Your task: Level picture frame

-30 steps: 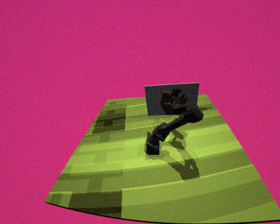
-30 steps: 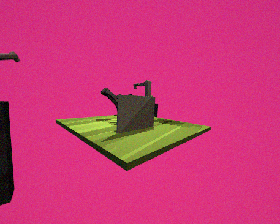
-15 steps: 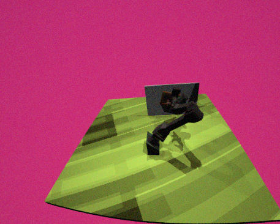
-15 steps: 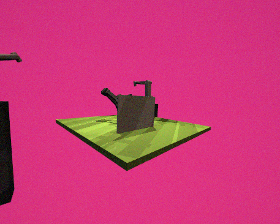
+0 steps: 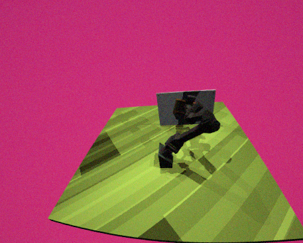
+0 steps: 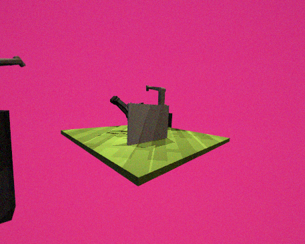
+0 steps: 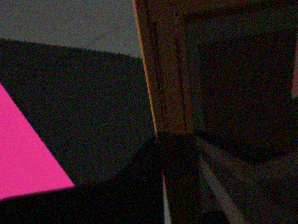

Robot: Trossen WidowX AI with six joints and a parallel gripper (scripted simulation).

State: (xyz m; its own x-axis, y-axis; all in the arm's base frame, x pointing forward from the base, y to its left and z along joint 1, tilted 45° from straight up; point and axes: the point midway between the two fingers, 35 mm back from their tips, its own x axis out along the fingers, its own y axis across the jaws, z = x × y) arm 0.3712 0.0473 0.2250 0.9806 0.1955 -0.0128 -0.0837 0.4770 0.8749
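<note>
Right now my gripper tip is 5 cm above the picture frame and 2 cm to the right of it. Round my gripper tip: grey wall panel 7 cm below, 2 cm ahead, 1 cm to the left.
</note>
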